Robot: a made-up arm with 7 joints. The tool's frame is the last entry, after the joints.
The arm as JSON. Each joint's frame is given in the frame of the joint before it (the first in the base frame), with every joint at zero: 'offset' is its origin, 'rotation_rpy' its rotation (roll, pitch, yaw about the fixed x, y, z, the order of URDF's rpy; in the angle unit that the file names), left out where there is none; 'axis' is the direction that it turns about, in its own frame. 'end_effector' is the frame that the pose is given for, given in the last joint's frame.
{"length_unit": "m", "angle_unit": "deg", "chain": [
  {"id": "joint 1", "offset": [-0.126, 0.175, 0.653], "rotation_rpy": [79.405, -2.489, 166.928], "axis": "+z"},
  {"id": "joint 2", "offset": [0.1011, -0.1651, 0.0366], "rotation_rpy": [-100.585, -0.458, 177.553], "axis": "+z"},
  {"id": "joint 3", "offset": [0.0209, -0.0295, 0.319], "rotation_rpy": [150.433, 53.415, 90.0], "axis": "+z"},
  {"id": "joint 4", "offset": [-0.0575, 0.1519, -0.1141], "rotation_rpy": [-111.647, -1.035, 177.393], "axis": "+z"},
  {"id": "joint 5", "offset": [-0.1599, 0.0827, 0.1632], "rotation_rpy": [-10.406, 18.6, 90.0], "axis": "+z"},
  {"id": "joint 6", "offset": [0.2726, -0.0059, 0.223], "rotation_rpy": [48.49, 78.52, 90.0], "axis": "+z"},
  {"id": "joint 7", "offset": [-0.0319, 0.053, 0.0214], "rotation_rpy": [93.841, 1.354, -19.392], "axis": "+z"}
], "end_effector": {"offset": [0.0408, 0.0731, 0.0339], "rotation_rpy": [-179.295, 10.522, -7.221]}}
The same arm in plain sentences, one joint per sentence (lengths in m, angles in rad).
The arm has seven revolute joints in a row. What follows holds with every joint at zero, and every direction is one of the base frame's.
The first joint is mounted 0.126 m along -x and 0.175 m along +y and 0.653 m along +z from the base frame's origin and turns about the direction (0.230094, 0.955674, 0.183695).
The second joint is mounted 0.09 m along -x and 0.089 m along +y and 0.151 m along -z from the first joint and turns about -z.
The third joint is mounted 0.027 m along +x and 0.024 m along +y and 0.319 m along -z from the second joint and turns about the direction (0.63861, 0.568709, 0.518408).
The fourth joint is mounted 0.05 m along +x and 0.12 m along -y and 0.15 m along -z from the third joint and turns about the direction (-0.93218, 0.359492, 0.042499).
The fifth joint is mounted 0.207 m along -x and 0.093 m along -y and 0.087 m along +z from the fourth joint and turns about -x.
The sixth joint is mounted 0.223 m along -x and 0.22 m along -y and 0.1611 m along -z from the fifth joint and turns about the direction (-0.131898, -0.985887, 0.103099).
The seventh joint is mounted 0.042 m along -x and 0.011 m along -y and 0.049 m along +z from the sixth joint and turns about the direction (-0.177105, -0.0113, -0.984127).
The tool frame, which is the frame that the pose is given for, is mounted 0.025 m along +x and 0.078 m along -y and 0.038 m along -z from the seventh joint; its axes are the base frame's turned by roll 0.0013, pitch -0.0056 and yaw 0.0028 rad (as in URDF: about the fixed x, then y, then z).

